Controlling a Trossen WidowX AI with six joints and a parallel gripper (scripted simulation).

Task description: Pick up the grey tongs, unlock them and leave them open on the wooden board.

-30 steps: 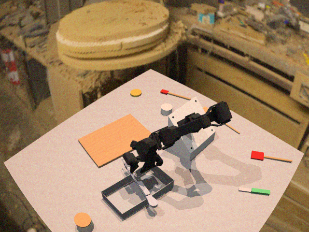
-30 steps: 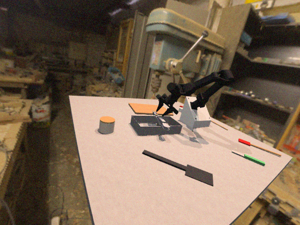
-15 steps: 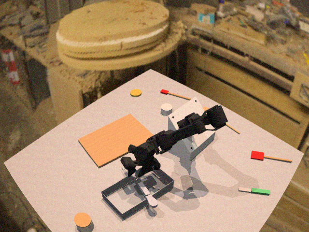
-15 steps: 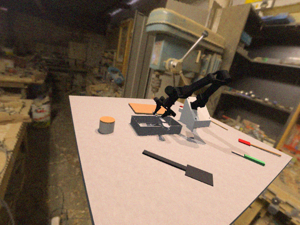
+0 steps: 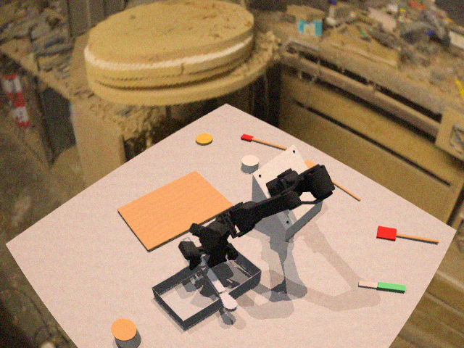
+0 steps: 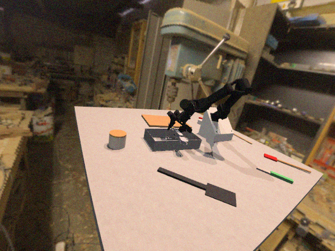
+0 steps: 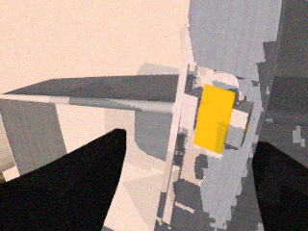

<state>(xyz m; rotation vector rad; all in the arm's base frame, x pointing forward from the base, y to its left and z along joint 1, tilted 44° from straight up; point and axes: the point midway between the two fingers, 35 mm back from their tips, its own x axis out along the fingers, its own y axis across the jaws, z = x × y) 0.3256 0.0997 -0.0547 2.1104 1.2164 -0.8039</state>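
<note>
Now: gripper tip 20 mm to the left of the yellow lock piece, 20 mm below it and 20 mm past it. Also, from my gripper tip: wooden board 300 mm to the right, 120 mm behind, 30 mm below; roasting tin 60 mm to the left, 10 mm below, 10 mm ahead; orange-lidded can 330 mm ahead, 70 mm to the left, 10 mm below.
</note>
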